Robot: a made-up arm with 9 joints. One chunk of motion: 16 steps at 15 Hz.
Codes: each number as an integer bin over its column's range. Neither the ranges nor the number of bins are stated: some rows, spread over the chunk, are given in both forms.
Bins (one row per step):
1: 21 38 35 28 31 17 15 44 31
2: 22 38 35 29 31 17 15 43 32
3: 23 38 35 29 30 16 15 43 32
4: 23 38 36 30 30 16 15 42 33
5: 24 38 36 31 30 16 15 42 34
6: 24 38 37 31 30 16 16 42 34
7: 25 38 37 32 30 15 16 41 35
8: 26 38 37 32 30 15 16 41 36
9: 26 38 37 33 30 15 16 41 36
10: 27 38 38 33 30 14 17 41 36
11: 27 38 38 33 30 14 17 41 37
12: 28 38 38 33 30 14 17 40 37
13: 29 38 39 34 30 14 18 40 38
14: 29 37 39 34 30 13 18 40 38
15: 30 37 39 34 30 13 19 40 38
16: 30 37 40 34 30 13 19 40 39
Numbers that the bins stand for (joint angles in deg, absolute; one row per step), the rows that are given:
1: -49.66 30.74 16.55 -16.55 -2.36 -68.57 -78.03 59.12 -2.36
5: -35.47 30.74 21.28 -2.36 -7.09 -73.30 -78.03 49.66 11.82
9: -26.01 30.74 26.01 7.09 -7.09 -78.03 -73.30 44.93 21.28
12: -16.55 30.74 30.74 7.09 -7.09 -82.76 -68.57 40.20 26.01
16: -7.09 26.01 40.20 11.82 -7.09 -87.49 -59.12 40.20 35.47
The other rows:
2: -44.93 30.74 16.55 -11.82 -2.36 -68.57 -78.03 54.39 2.36
3: -40.20 30.74 16.55 -11.82 -7.09 -73.30 -78.03 54.39 2.36
4: -40.20 30.74 21.28 -7.09 -7.09 -73.30 -78.03 49.66 7.09
6: -35.47 30.74 26.01 -2.36 -7.09 -73.30 -73.30 49.66 11.82
7: -30.74 30.74 26.01 2.36 -7.09 -78.03 -73.30 44.93 16.55
8: -26.01 30.74 26.01 2.36 -7.09 -78.03 -73.30 44.93 21.28
10: -21.28 30.74 30.74 7.09 -7.09 -82.76 -68.57 44.93 21.28
11: -21.28 30.74 30.74 7.09 -7.09 -82.76 -68.57 44.93 26.01
13: -11.82 30.74 35.47 11.82 -7.09 -82.76 -63.84 40.20 30.74
14: -11.82 26.01 35.47 11.82 -7.09 -87.49 -63.84 40.20 30.74
15: -7.09 26.01 35.47 11.82 -7.09 -87.49 -59.12 40.20 30.74

